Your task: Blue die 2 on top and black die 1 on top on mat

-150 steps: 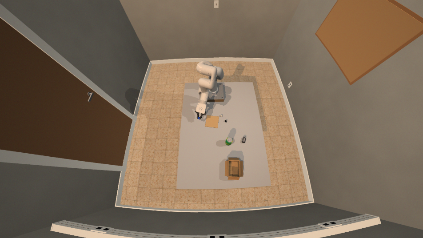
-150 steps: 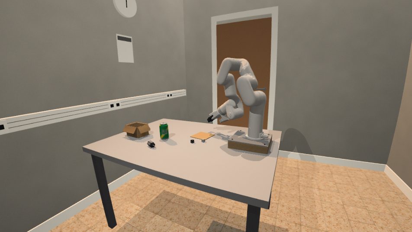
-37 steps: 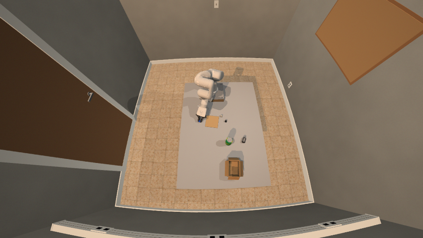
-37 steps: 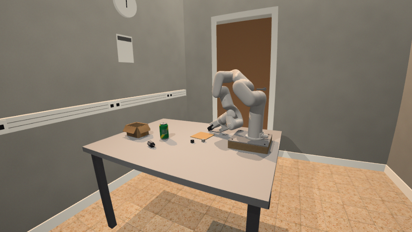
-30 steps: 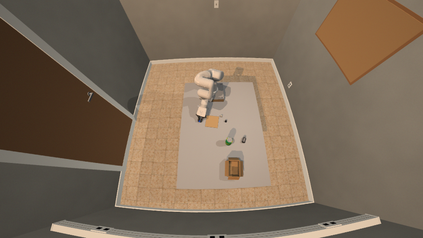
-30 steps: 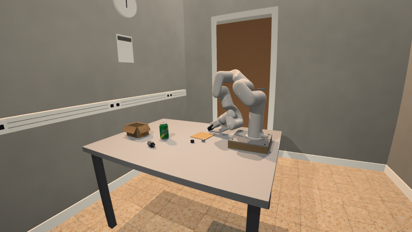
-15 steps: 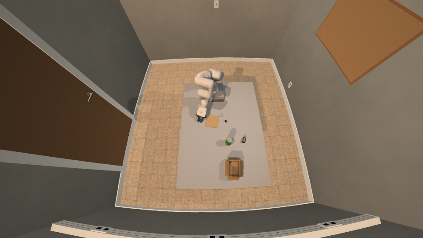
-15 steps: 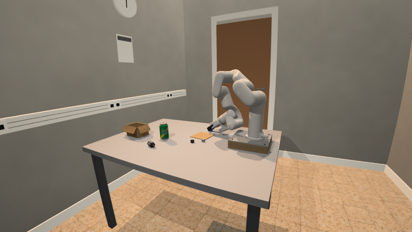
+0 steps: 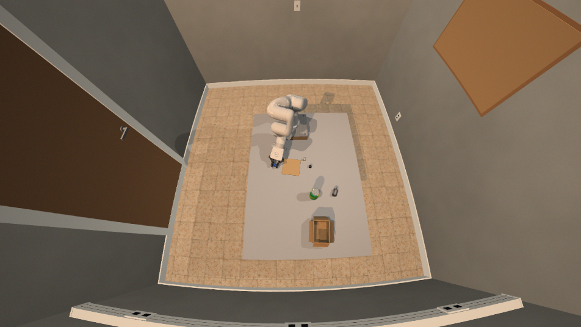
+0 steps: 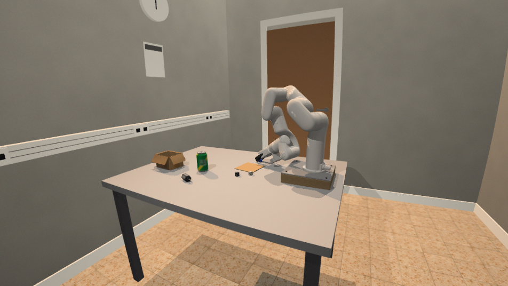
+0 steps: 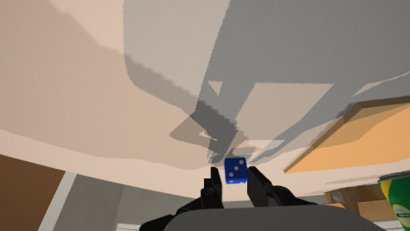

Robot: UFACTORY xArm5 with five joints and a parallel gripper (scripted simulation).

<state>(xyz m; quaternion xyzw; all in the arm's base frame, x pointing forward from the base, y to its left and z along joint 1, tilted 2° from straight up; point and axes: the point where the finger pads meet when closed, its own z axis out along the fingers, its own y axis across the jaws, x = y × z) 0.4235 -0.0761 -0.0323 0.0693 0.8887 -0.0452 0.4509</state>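
Now: the blue die 20 mm below my hand. Round my hand: white die 230 mm to the left, 100 mm behind, 20 mm below; mat 130 mm to the left, 20 mm below, 20 mm behind; black die 290 mm to the left, 40 mm behind, 20 mm below.
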